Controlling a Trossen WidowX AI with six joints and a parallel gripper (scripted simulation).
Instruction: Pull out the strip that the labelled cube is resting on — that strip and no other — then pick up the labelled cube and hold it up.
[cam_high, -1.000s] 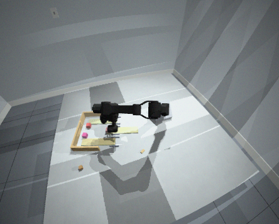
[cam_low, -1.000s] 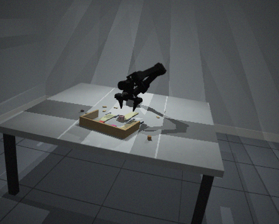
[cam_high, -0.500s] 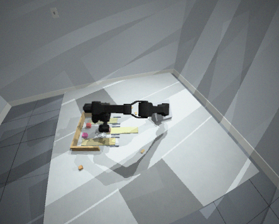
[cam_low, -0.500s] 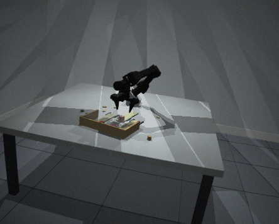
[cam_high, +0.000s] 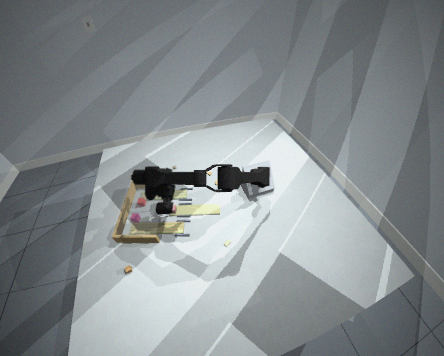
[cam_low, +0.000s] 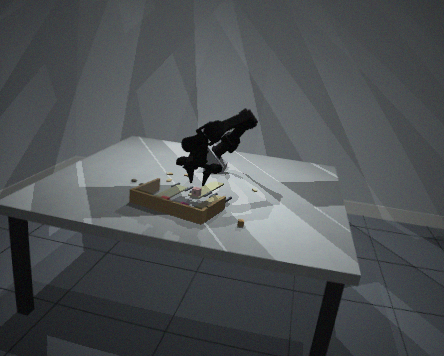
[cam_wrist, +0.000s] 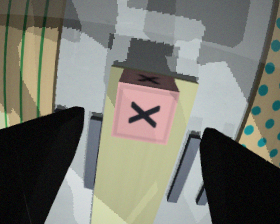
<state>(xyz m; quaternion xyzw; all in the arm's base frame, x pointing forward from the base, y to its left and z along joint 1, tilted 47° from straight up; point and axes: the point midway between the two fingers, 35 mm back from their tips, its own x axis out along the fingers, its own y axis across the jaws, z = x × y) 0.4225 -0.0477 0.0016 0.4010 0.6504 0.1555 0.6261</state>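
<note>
The pale strip lies 10 cm behind my gripper tip, 3 cm to the left of it and 5 cm below it.
</note>
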